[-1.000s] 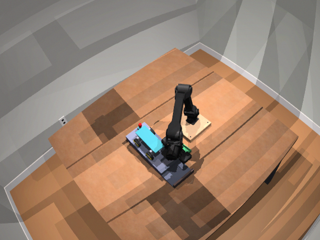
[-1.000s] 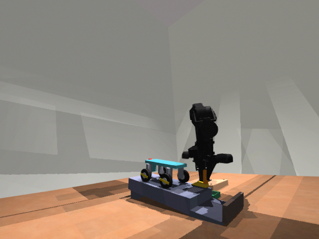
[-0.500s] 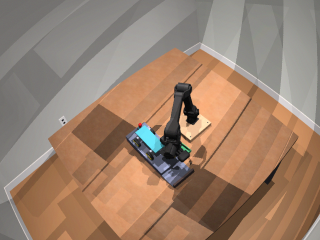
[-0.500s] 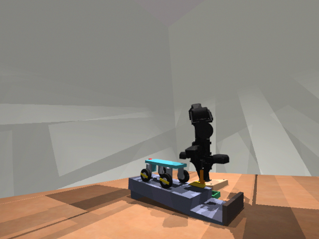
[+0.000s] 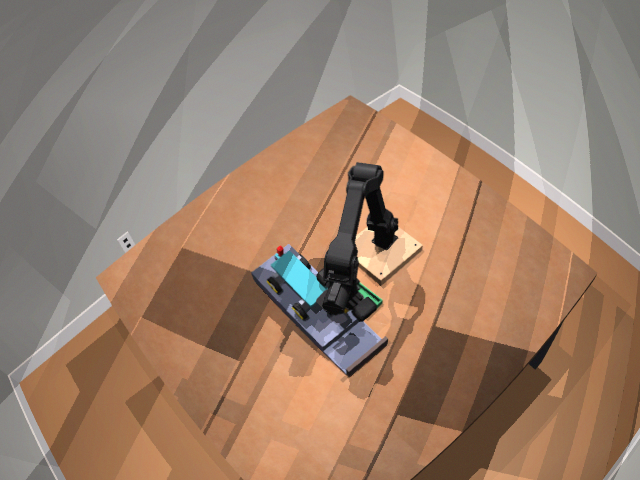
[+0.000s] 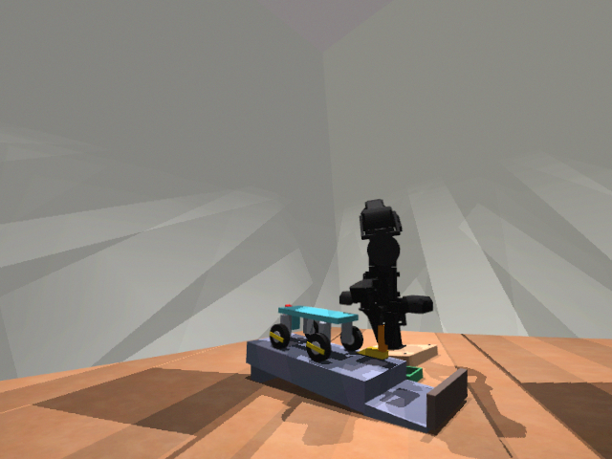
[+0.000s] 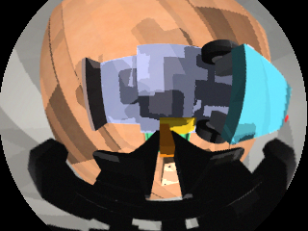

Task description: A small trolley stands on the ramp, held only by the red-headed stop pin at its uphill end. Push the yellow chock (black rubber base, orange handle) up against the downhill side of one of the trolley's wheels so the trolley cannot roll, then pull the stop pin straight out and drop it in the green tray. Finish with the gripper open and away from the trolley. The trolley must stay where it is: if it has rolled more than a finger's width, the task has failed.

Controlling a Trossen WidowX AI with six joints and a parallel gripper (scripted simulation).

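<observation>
The trolley is 14 cm to the right of my gripper tip, 4 cm ahead of it and 2 cm above it. Also, from my gripper tip: dark stop wall: 13 cm to the left, 8 cm ahead, 6 cm below; then yellow chock: 2 cm to the right, 1 cm below; then green tray: 9 cm below, 7 cm behind, 2 cm to the right.
</observation>
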